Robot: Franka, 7 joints.
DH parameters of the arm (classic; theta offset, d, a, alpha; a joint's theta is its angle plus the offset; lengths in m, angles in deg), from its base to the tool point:
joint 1: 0 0.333 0 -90
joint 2: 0 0 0 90
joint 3: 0 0.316 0.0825 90
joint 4: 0 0 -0.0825 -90
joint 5: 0 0.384 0 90
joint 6: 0 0 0.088 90
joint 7: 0 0.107 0 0
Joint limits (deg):
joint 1: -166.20..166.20
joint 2: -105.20..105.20
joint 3: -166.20..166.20
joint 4: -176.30..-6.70
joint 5: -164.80..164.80
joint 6: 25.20..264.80
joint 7: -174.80..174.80
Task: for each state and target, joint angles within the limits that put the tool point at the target. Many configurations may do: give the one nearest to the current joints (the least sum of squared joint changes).
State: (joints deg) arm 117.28 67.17 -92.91 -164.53 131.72 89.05 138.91
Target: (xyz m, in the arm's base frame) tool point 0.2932 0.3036 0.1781
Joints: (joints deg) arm 128.42 64.30 -79.56 -151.68 131.44 85.48 138.91
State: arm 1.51 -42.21 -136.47 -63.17 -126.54 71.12 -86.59
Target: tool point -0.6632 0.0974 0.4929
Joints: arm -18.39 -35.93 -149.10 -80.57 -114.46 50.41 -86.59
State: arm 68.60 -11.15 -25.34 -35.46 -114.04 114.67 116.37
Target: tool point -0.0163 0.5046 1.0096
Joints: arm 98.34 11.21 -3.47 -43.07 -114.95 124.33 116.37
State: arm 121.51 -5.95 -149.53 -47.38 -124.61 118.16 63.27
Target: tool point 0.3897 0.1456 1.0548
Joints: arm 144.16 2.73 -124.15 -52.81 -126.32 127.76 63.27
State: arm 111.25 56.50 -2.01 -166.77 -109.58 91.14 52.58
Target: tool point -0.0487 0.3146 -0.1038
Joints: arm 112.30 64.33 1.48 -131.97 -117.45 94.90 52.58
